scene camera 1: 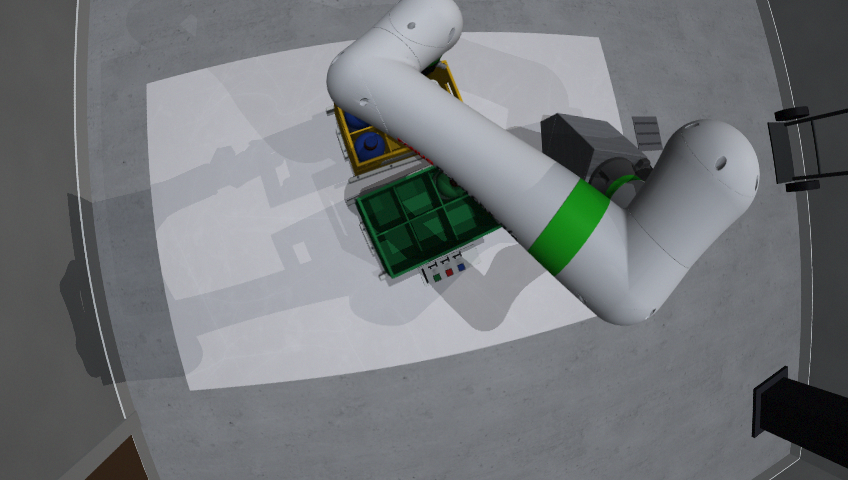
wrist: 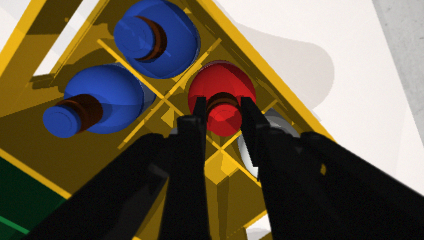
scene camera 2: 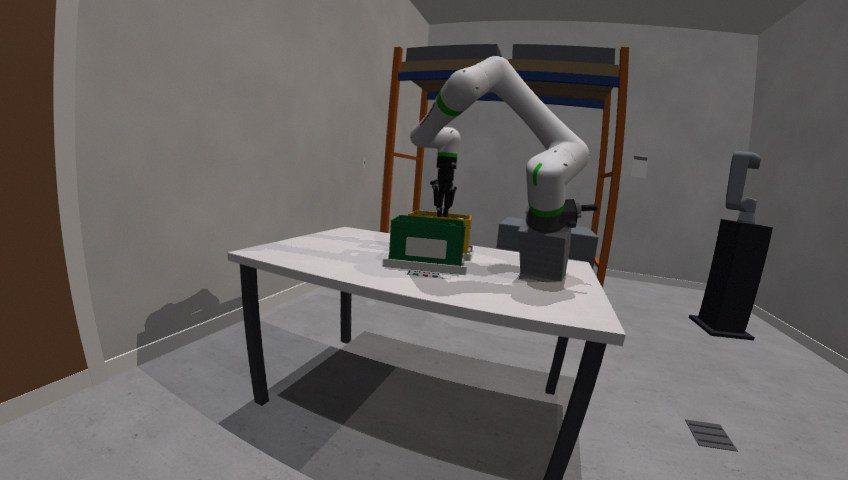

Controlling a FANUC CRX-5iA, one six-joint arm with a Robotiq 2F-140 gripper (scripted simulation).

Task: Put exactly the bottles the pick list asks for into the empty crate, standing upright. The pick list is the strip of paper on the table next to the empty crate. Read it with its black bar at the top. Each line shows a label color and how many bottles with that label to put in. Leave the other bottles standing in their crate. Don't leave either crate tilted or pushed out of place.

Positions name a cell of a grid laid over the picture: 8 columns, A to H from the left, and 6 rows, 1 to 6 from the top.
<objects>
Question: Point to a yellow crate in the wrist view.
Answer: B5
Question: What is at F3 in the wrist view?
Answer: A white-label bottle.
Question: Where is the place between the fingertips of my gripper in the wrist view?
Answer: E3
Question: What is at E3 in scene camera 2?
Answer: My gripper.
</objects>
